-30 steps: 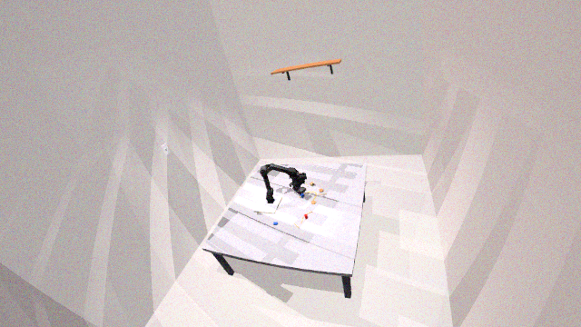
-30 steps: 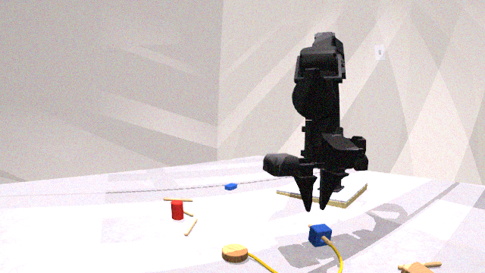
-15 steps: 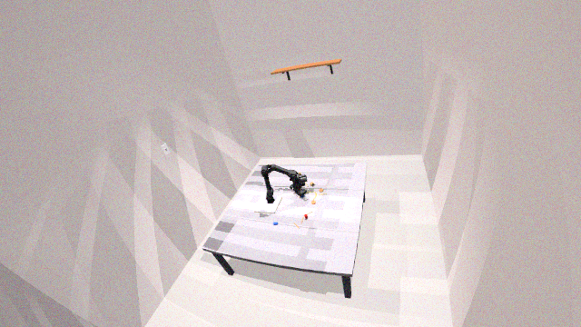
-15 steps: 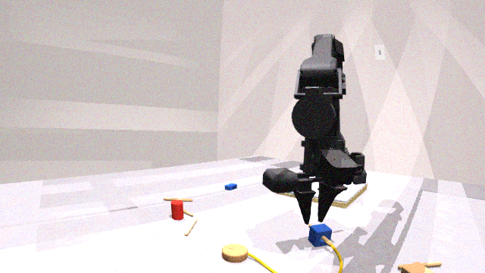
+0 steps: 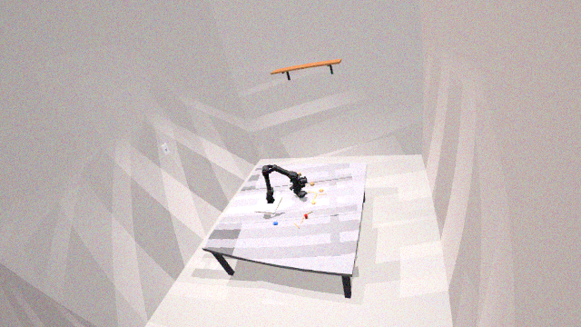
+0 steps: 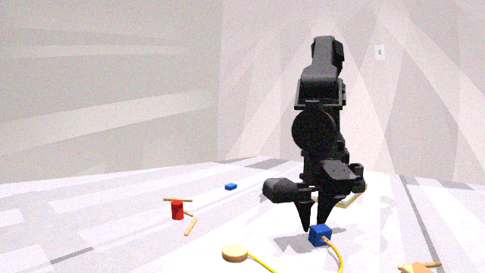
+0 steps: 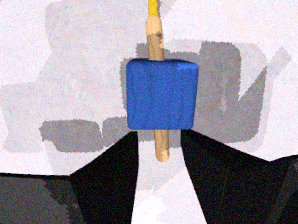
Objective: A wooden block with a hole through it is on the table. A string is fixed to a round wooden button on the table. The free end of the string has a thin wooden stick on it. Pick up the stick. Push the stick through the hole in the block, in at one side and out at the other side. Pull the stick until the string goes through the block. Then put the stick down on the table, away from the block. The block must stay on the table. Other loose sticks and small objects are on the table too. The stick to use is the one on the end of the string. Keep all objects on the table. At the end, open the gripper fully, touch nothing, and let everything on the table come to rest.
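Now: the yellow string 5 cm to the left of my gripper tip and 4 cm ahead of it. Round my gripper tip: round wooden button: 14 cm ahead, 6 cm to the right, 1 cm below; then light wooden piece: 19 cm to the left, 7 cm ahead; then thin wooden stick: 3 cm to the left, 2 cm ahead.
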